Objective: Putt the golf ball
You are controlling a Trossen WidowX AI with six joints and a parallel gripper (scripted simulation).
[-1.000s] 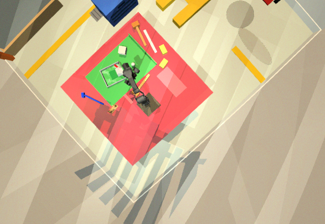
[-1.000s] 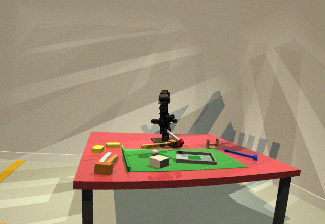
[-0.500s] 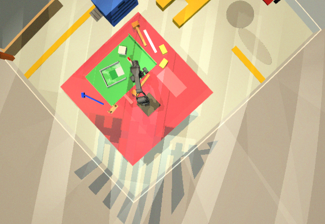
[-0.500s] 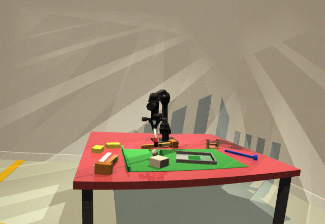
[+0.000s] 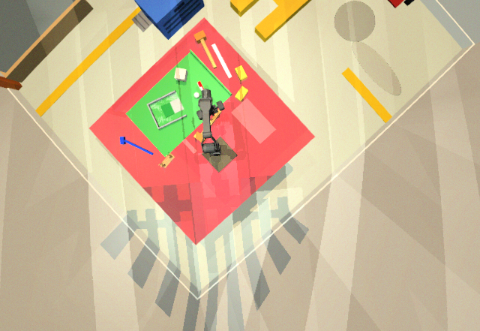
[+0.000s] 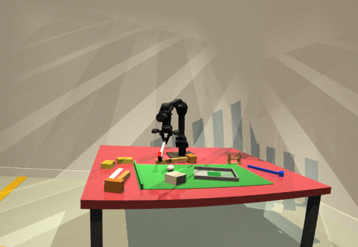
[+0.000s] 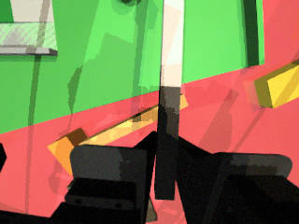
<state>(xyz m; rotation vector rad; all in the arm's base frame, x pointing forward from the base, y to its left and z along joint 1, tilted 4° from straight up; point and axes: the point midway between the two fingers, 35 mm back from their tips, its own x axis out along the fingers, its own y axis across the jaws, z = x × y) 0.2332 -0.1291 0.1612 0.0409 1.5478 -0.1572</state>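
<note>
Right now the red putter is 12 cm ahead of my gripper tip and 1 cm to the right of it. Also, from my gripper tip: green mat: 24 cm ahead, 20 cm to the left, 13 cm below; golf ball: 21 cm ahead, 4 cm to the left, 11 cm below; white cube: 41 cm ahead, 6 cm to the left, 11 cm below.
</note>
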